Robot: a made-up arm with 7 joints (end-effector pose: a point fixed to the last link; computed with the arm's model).
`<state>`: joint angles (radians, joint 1 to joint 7).
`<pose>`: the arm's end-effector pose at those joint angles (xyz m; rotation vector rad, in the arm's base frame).
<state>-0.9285 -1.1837 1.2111 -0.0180 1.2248 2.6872 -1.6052</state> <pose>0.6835 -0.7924 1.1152 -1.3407 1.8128 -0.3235</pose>
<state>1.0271 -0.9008 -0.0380 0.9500 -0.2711 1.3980 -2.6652</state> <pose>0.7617 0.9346 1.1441 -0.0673 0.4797 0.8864</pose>
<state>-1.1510 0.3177 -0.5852 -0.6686 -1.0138 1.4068 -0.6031</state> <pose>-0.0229 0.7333 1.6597 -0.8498 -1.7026 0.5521</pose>
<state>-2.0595 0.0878 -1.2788 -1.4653 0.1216 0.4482 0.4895</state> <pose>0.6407 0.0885 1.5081 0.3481 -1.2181 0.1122</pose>
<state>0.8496 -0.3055 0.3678 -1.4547 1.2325 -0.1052 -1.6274</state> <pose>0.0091 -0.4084 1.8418 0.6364 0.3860 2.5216</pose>
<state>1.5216 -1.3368 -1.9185 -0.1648 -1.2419 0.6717 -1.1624</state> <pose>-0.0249 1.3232 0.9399 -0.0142 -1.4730 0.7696</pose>
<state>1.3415 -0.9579 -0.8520 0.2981 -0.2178 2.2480 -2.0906</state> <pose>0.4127 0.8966 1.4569 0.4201 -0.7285 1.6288</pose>
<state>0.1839 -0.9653 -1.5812 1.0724 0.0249 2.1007 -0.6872</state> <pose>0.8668 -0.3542 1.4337 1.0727 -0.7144 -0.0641</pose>
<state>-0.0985 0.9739 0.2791 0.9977 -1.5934 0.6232 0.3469</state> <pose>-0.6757 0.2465 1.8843 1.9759 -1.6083 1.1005</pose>
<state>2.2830 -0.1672 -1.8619 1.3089 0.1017 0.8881 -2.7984</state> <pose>0.6415 0.3891 1.7390 0.1887 0.4239 0.3642</pose>
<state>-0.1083 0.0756 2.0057 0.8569 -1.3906 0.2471 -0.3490</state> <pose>-0.2499 0.3764 2.0432 1.8554 0.5461 0.5068</pose>
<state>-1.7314 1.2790 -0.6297 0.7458 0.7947 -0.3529 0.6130</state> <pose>-0.2732 0.9770 1.6292 -2.1750 1.3973 -1.0058</pose>
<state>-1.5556 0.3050 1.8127 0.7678 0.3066 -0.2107 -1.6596</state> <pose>0.5406 0.4466 1.8441 1.0081 1.0878 -0.4441</pose>
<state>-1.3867 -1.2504 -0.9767 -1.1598 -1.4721 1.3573 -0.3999</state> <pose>0.6215 -0.5071 1.2018 -0.4134 -0.8441 -0.2619</pose>
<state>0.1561 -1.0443 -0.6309 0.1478 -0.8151 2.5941 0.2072</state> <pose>0.9805 0.0988 1.3927 1.4987 0.6343 1.1759</pose>
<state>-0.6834 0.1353 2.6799 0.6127 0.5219 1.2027 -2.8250</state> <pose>-0.2063 0.4441 1.9551 0.8914 0.4552 2.2509</pose>
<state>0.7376 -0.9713 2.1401 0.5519 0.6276 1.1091 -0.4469</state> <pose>0.5183 0.8685 1.5443 -0.1946 -1.7263 0.6358</pose>
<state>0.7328 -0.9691 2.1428 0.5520 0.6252 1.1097 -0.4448</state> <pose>0.5213 0.8644 1.5471 -0.1963 -1.7268 0.6316</pose>
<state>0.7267 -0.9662 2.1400 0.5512 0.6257 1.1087 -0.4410</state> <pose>0.5254 0.8606 1.5491 -0.2005 -1.7275 0.6286</pose>
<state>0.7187 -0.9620 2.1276 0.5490 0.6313 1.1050 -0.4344</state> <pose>0.5312 0.8574 1.5497 -0.2088 -1.7291 0.6282</pose>
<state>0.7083 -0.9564 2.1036 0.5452 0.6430 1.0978 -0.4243</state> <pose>0.5392 0.8549 1.5484 -0.2220 -1.7314 0.6309</pose>
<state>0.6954 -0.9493 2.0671 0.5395 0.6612 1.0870 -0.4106</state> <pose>0.5501 0.8528 1.5451 -0.2409 -1.7340 0.6364</pose>
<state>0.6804 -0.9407 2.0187 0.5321 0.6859 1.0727 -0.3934</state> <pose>0.5637 0.8510 1.5400 -0.2647 -1.7364 0.6447</pose>
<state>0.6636 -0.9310 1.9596 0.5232 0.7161 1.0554 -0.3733</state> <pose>0.5805 0.8489 1.5332 -0.2936 -1.7378 0.6550</pose>
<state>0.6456 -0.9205 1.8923 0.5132 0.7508 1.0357 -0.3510</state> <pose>0.6002 0.8460 1.5252 -0.3261 -1.7376 0.6664</pose>
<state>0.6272 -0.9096 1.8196 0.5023 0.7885 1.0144 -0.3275</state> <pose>0.6224 0.8420 1.5166 -0.3608 -1.7356 0.6776</pose>
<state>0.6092 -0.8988 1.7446 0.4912 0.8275 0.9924 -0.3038</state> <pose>0.6460 0.8366 1.5078 -0.3962 -1.7318 0.6883</pose>
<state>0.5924 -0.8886 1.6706 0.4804 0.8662 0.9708 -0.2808</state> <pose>0.6698 0.8301 1.4993 -0.4305 -1.7266 0.6978</pose>
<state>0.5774 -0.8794 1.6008 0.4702 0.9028 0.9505 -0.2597</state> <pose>0.6928 0.8229 1.4916 -0.4625 -1.7205 0.7057</pose>
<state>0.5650 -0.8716 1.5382 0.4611 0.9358 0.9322 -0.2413</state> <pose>0.7134 0.8157 1.4849 -0.4904 -1.7144 0.7121</pose>
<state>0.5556 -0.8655 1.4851 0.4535 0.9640 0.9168 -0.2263</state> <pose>0.7306 0.8095 1.4791 -0.5134 -1.7088 0.7173</pose>
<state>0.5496 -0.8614 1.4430 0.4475 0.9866 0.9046 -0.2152</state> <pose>0.7437 0.8052 1.4742 -0.5307 -1.7042 0.7217</pose>
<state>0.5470 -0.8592 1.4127 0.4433 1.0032 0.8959 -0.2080</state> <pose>0.7522 0.8032 1.4699 -0.5419 -1.7009 0.7258</pose>
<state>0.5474 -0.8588 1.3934 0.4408 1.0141 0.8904 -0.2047</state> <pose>0.7565 0.8038 1.4662 -0.5478 -1.6992 0.7295</pose>
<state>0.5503 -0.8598 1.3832 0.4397 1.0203 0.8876 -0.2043</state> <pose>0.7572 0.8065 1.4629 -0.5493 -1.6985 0.7332</pose>
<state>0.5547 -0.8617 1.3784 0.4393 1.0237 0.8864 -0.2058</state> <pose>0.7559 0.8106 1.4598 -0.5482 -1.6986 0.7368</pose>
